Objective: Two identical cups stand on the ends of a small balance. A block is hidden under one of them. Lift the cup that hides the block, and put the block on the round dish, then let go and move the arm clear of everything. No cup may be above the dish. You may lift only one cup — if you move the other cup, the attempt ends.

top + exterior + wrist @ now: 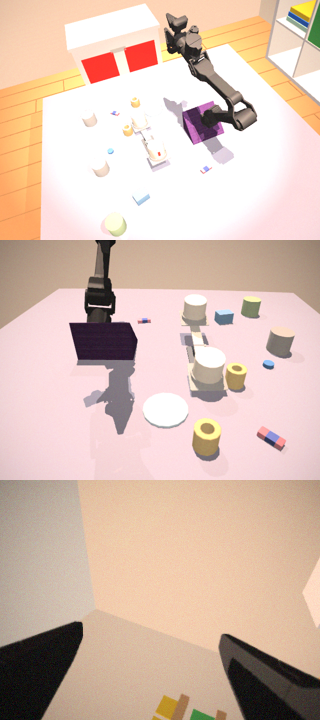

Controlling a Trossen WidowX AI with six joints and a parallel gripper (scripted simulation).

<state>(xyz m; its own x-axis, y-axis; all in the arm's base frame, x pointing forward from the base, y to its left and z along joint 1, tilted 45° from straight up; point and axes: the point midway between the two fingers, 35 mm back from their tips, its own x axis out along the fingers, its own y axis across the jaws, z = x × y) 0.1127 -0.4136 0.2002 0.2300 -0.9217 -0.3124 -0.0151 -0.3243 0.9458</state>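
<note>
My gripper tip is now 46 cm above the cream cup, 22 cm short of it and 1 cm to the right of it. From my gripper tip the other things lie so: green block 48 cm below, 21 cm ahead, 3 cm to the left; then round dish 52 cm below, 12 cm ahead, 6 cm to the right; then balance 48 cm below, 20 cm ahead, 17 cm to the left.
</note>
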